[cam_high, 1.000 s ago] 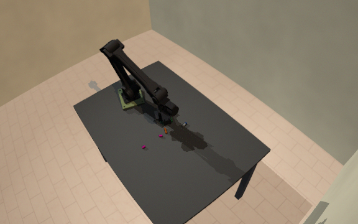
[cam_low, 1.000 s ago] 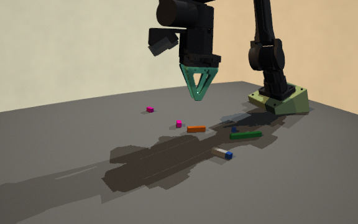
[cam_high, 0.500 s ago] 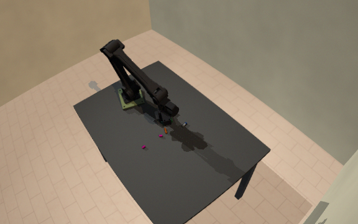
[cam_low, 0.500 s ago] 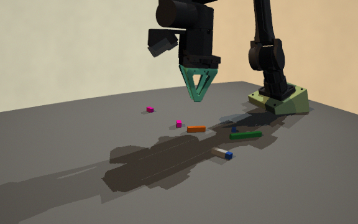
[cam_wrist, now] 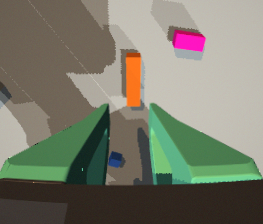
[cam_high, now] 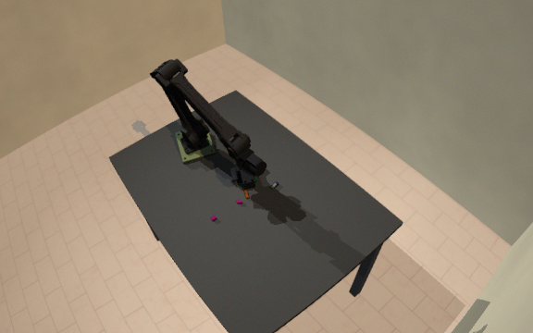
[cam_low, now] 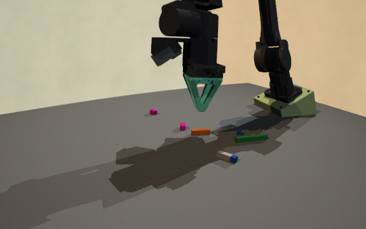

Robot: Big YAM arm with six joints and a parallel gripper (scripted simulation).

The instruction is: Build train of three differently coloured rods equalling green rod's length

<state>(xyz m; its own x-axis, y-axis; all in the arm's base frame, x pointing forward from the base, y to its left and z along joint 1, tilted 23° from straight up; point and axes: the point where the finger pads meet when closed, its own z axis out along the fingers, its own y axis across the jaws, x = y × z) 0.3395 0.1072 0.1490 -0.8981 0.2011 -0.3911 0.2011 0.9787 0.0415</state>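
Right now my hand is 10 mm past the orange rod and 60 mm above it. From my hand the other things lie so: grey rod: 10 mm ahead, 120 mm to the left, 60 mm below; magenta rod: 20 mm ahead, 50 mm to the right, 60 mm below; green rod: 90 mm behind, 70 mm to the left, 60 mm below.
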